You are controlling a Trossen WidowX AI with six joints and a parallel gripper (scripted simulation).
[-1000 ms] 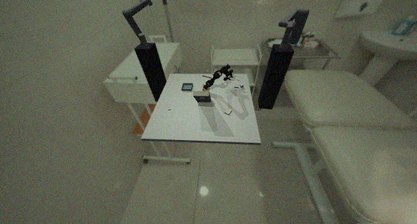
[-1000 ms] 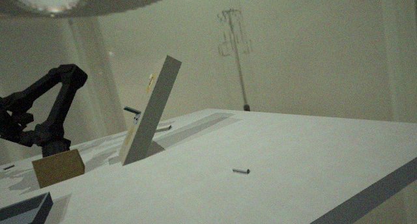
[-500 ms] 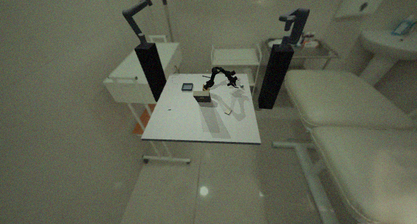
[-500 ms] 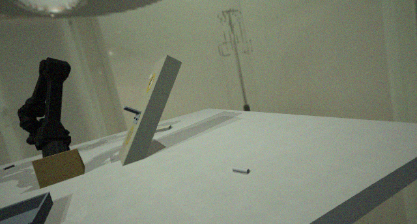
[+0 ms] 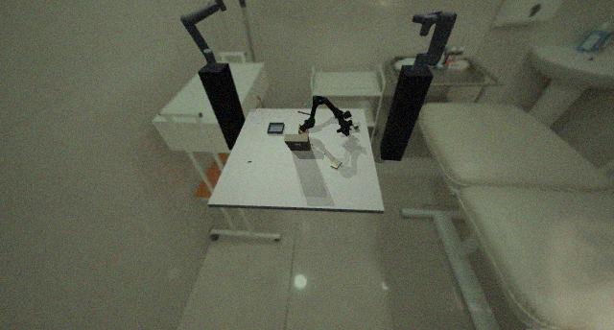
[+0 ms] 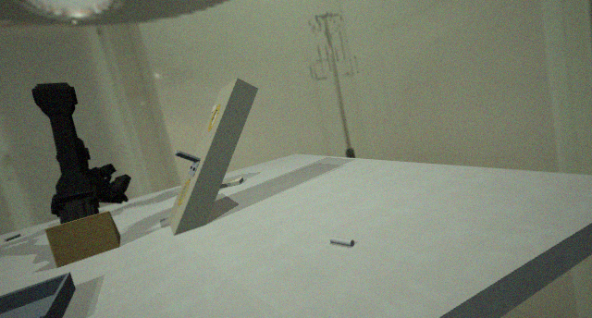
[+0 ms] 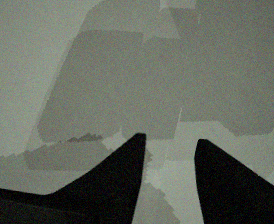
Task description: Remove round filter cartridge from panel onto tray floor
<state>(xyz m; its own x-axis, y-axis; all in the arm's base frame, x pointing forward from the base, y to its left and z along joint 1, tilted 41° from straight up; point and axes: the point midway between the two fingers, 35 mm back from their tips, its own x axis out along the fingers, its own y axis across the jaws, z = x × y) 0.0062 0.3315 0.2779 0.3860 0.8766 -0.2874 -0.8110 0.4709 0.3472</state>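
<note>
My gripper tip is now 34 cm short of the round grey filter cartridge, 42 cm to the left of it and 21 cm below it. The rest, counted from my gripper tip: dark tray: 6 cm behind, 74 cm to the right, 2 cm below; then beige piece: 36 cm ahead, 9 cm to the right, 2 cm below.
</note>
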